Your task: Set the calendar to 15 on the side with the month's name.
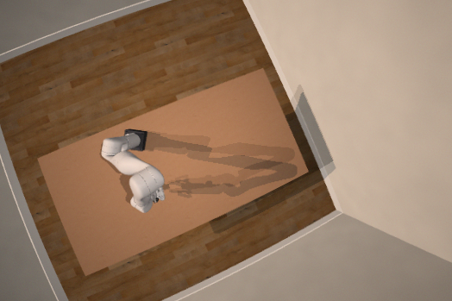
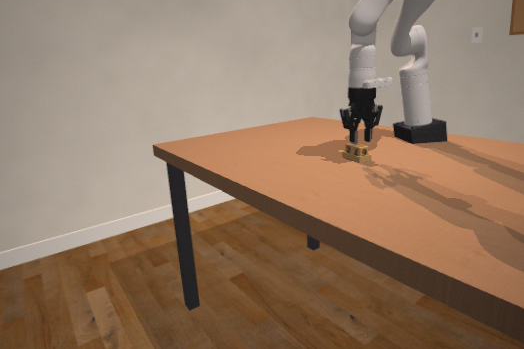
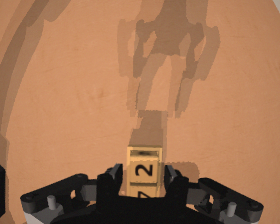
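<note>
Now: hand 1 cm past the wooden calendar tray, 2 cm to the left of it and 6 cm above it.
</note>
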